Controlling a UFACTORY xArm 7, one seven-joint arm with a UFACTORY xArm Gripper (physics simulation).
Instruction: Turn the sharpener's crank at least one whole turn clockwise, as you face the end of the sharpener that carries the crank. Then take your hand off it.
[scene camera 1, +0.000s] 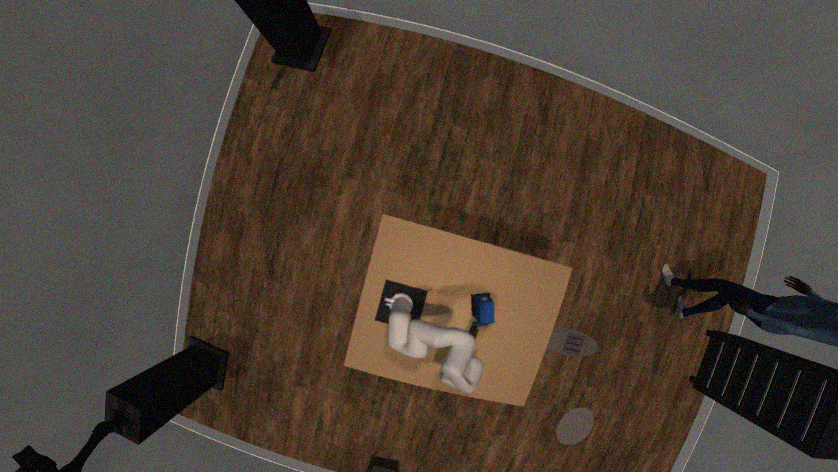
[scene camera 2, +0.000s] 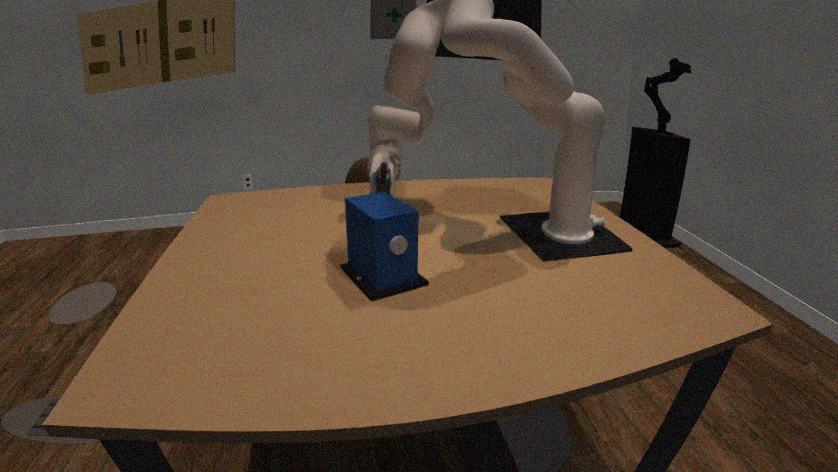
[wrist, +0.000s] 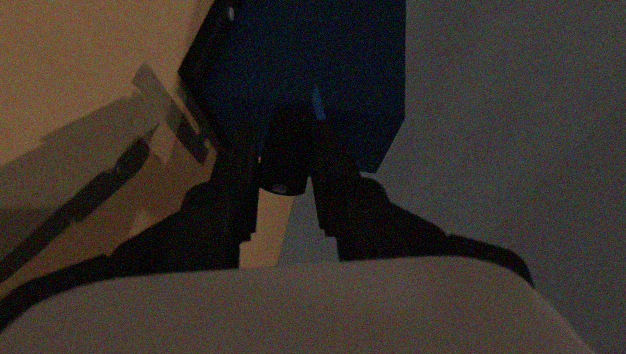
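Observation:
The blue sharpener stands upright on its black base on the table. My gripper is at the sharpener's crank end, which faces away from scene camera 2. In the wrist view the crank's dark handle sits between the two fingers, and its round end points back toward the palm. The gripper is shut on the handle. The crank's arm is too dark to make out in the wrist view, and the sharpener and gripper hide the crank in scene camera 2.
The tan table carries the black plate under my arm's base. My arm bends over the table beside the sharpener. A person is off the table's right side in scene camera 1. A black pedestal stands behind the table.

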